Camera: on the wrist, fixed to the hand. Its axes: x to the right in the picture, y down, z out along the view.
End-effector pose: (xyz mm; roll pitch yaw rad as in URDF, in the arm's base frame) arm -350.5 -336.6 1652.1 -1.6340 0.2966 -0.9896
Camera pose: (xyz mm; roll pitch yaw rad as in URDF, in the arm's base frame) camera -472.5 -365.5 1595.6 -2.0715 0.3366 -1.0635
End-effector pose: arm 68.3 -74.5 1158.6 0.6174 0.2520 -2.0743
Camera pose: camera 195.9 -103.6 1116.5 0.2236 0.2798 -1.9956
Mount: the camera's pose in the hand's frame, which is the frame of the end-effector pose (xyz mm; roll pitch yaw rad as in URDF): -24.4 73.8 -113.4 -0.4130 0.0670 0.0452
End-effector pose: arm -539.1 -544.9 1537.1 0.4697 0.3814 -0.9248
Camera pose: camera -474.4 -436.2 1483.3 0.0853 0.4197 -0.8475
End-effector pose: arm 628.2 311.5 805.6 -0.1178 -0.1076 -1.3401
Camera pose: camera 684.0 336.1 682.4 -0.5350 -0.0357 -1.3032
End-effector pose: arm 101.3 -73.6 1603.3 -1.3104 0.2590 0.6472
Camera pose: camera 116.6 -175.6 1512.4 -1.7409 0.3195 0.5913
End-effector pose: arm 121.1 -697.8 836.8 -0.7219 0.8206 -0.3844
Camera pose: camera 7.6 -673.0 763.4 -1.1491 0.9007 -0.4012
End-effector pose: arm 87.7 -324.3 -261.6 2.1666 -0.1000 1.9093
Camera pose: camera 50.4 -376.4 -139.9 1.7479 -0.1749 1.9399
